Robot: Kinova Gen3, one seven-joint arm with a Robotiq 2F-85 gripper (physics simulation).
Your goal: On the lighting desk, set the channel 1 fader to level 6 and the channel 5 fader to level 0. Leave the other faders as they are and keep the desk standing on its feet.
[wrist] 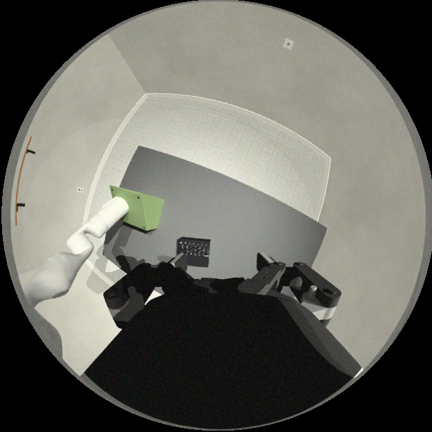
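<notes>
The lighting desk is a small dark box on the grey table, in the lower middle of the wrist view, beside the left fingertip. Its panel shows small light marks, too small to tell the channels or the fader levels. It appears to rest on the table; its feet do not show. My gripper is open, with nothing between its fingers. It hangs above the table, and the desk shows between the fingertips, close to the left one.
The grey table spans the middle of the view. A green block-shaped base stands on it at the left, with the white arm joined to it. A tiled floor lies beyond the table, with grey walls around.
</notes>
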